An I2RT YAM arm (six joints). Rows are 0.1 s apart.
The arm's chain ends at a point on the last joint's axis. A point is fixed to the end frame.
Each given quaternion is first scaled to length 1.
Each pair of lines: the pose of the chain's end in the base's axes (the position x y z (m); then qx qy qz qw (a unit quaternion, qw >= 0)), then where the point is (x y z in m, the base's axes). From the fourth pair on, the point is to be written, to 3 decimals.
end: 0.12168 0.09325 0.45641 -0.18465 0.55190 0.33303 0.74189
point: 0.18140 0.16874 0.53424
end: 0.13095 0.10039 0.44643 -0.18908 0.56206 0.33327 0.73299
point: 0.19179 0.17758 0.52168
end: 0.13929 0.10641 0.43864 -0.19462 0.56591 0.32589 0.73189
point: 0.20057 0.18472 0.51236
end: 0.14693 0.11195 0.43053 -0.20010 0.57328 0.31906 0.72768
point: 0.209 0.192 0.502
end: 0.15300 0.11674 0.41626 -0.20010 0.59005 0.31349 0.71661
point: 0.218 0.197 0.484
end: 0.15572 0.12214 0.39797 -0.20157 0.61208 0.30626 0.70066
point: 0.225 0.204 0.460
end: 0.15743 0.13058 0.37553 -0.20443 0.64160 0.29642 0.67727
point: 0.231 0.215 0.429
